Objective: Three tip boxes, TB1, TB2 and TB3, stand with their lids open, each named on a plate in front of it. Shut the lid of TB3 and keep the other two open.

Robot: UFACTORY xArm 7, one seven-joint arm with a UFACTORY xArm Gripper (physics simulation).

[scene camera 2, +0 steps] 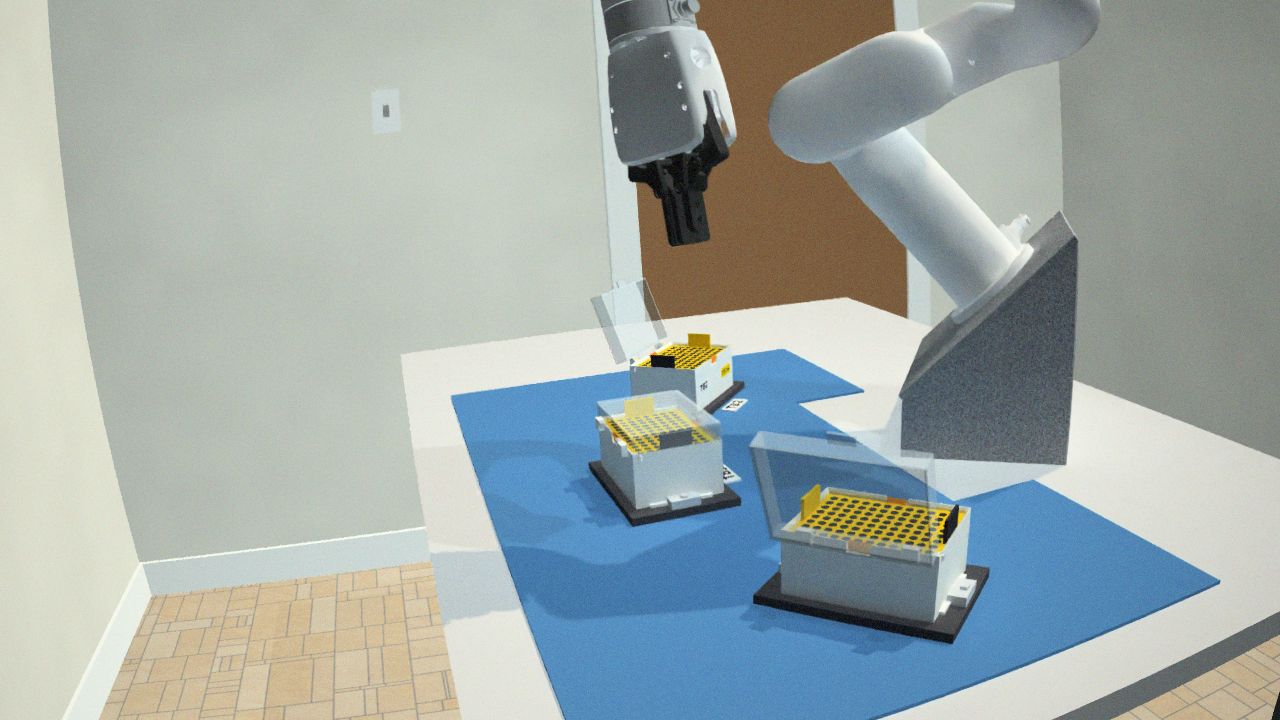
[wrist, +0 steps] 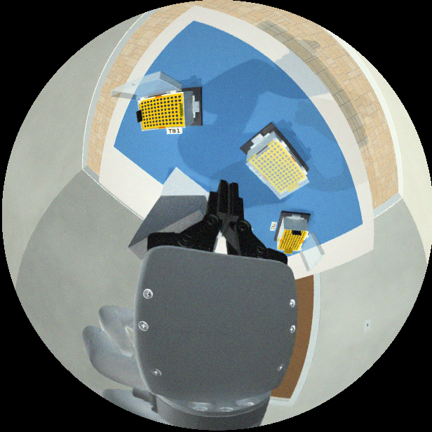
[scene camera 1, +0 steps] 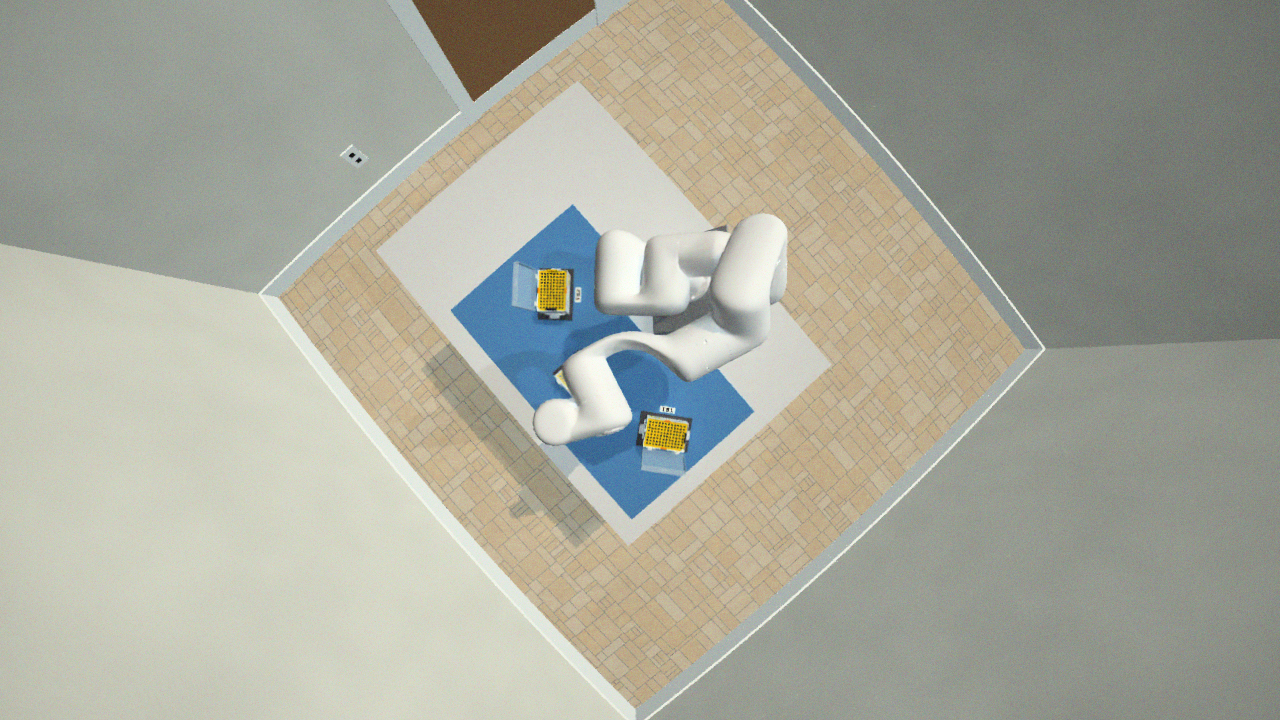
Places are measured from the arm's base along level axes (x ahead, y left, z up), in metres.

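Where they show: gripper, fingertip midpoint: [scene camera 2: 690, 243]; arm's base at its link origin: [scene camera 2: 994, 286] [scene camera 1: 690, 278].
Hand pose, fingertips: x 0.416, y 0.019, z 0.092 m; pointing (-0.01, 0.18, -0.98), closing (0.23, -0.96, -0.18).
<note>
Each offset is from my fingertips to the top centre of the thing. "pt": to the spot under its first point. Level surfaces: height alone.
TB3 {dx -0.027, dy -0.101, dz -0.170 m} [scene camera 1: 561, 377] [scene camera 2: 677, 479] [wrist: 278, 167] is the middle box; its clear lid {pt dx -0.014, dy -0.097, dz -0.170 m} [scene camera 2: 657, 413] lies down over the yellow tip rack, shut. The arm hides most of it in scene camera 1. TB1 [scene camera 1: 665, 434] [scene camera 2: 859, 573] [wrist: 161, 111] has its clear lid [scene camera 1: 663, 461] [scene camera 2: 836, 479] [wrist: 155, 82] standing open. TB2 [scene camera 1: 554, 291] [scene camera 2: 666, 385] [wrist: 292, 240] also has its lid {pt dx -0.148, dy -0.386, dz -0.152 m} [scene camera 1: 524, 284] [scene camera 2: 631, 320] [wrist: 312, 251] open. My gripper [scene camera 2: 688, 240] [wrist: 224, 191] is shut and empty, high above the boxes and touching none; the arm hides it in scene camera 1.
The boxes stand on a blue mat {dz -0.247 m} [scene camera 1: 572, 232] [scene camera 2: 626, 662] [wrist: 220, 45] on a white table {dz -0.250 m} [scene camera 1: 537, 152] [scene camera 2: 483, 626]. The name plate {pt dx -0.093, dy +0.152, dz -0.245 m} [scene camera 1: 666, 409] [wrist: 174, 131] of TB1 lies before it. The arm's grey wedge base [scene camera 2: 993, 376] [wrist: 175, 215] stands beside the mat.
</note>
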